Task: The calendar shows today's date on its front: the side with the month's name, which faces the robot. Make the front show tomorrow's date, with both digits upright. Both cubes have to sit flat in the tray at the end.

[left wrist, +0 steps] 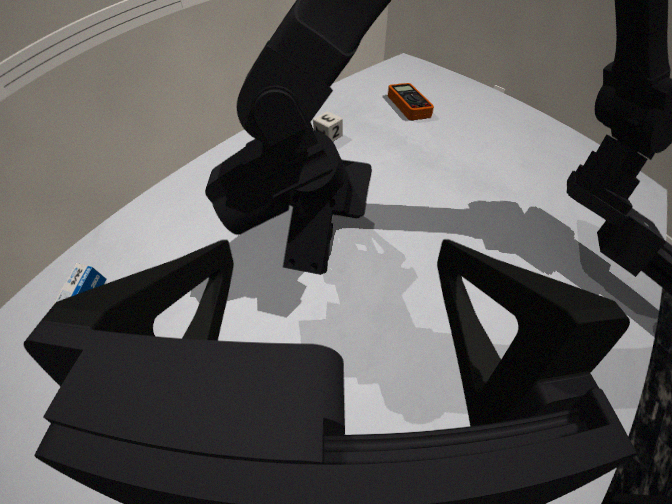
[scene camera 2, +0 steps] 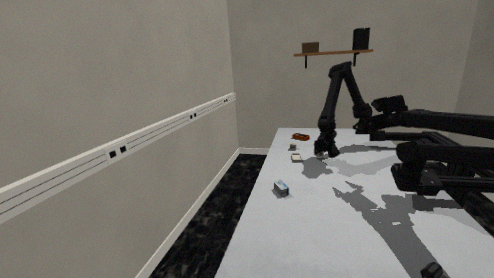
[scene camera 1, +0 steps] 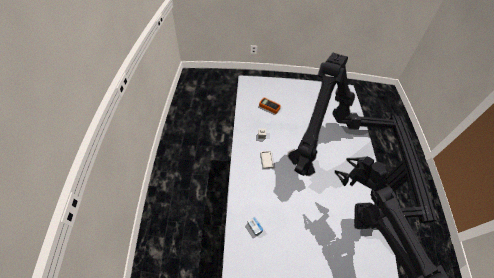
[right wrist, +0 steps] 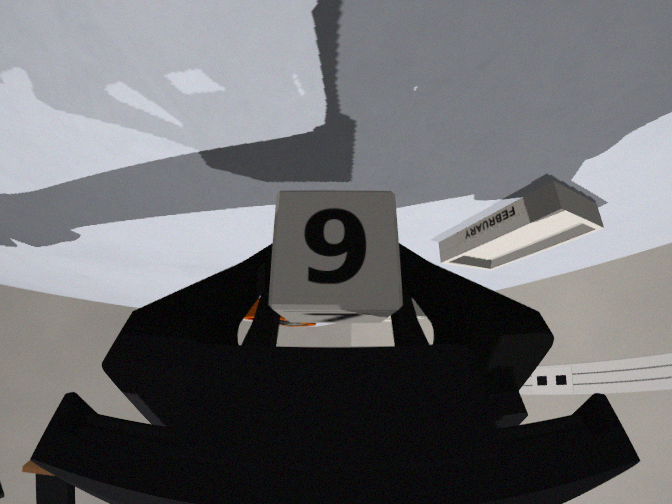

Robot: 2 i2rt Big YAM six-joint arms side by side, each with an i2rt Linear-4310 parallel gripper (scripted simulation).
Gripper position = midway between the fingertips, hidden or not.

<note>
In view: the left gripper [left wrist: 335, 251], the right gripper [right wrist: 335, 253] and a pale cube [right wrist: 335, 258].
The right gripper shows as well in the left wrist view [left wrist: 337, 196].
</note>
